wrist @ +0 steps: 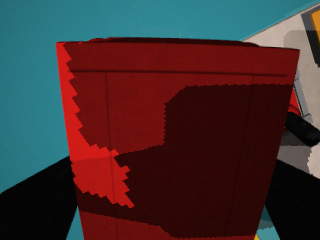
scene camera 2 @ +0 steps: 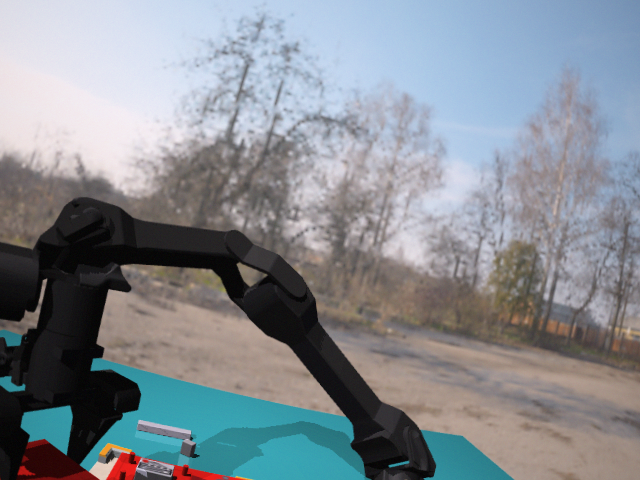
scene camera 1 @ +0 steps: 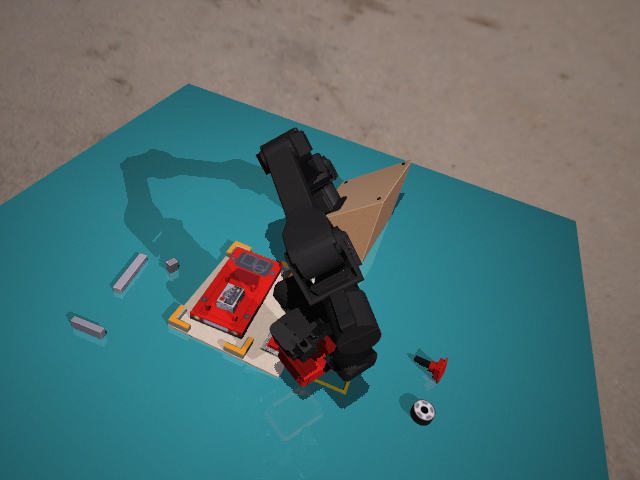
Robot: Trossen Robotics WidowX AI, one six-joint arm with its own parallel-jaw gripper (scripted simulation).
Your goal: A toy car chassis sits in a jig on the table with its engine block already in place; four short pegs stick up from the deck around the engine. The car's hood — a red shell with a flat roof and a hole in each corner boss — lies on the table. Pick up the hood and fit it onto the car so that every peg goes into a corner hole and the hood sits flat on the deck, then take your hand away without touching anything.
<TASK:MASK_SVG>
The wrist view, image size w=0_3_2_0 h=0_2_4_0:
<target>gripper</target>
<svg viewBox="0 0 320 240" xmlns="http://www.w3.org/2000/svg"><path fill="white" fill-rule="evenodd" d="M276 159L267 199L265 199L265 208L267 208L268 215L273 221L272 224L277 231L277 236L280 237L280 240L320 240L319 177L303 172L301 169L293 167L293 165L285 164L284 161ZM69 155L52 164L51 167L41 169L40 172L35 173L29 179L20 181L15 187L8 188L7 191L0 193L0 240L67 239L73 216L75 216L77 205L79 205L77 204L75 187L73 187Z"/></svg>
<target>red hood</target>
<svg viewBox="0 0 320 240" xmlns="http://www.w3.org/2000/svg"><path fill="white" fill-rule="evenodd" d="M56 43L57 68L59 68L61 104L63 104L65 132L67 132L69 159L71 159L73 187L75 187L77 204L79 204L81 231L83 231L84 240L255 240L261 215L263 215L269 184L271 184L281 137L283 137L285 121L287 121L289 100L291 100L293 85L295 85L300 49L260 47L260 45L240 40L149 39L149 37L107 37L107 39L95 37L95 39L88 41L59 41L59 43Z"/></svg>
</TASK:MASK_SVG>
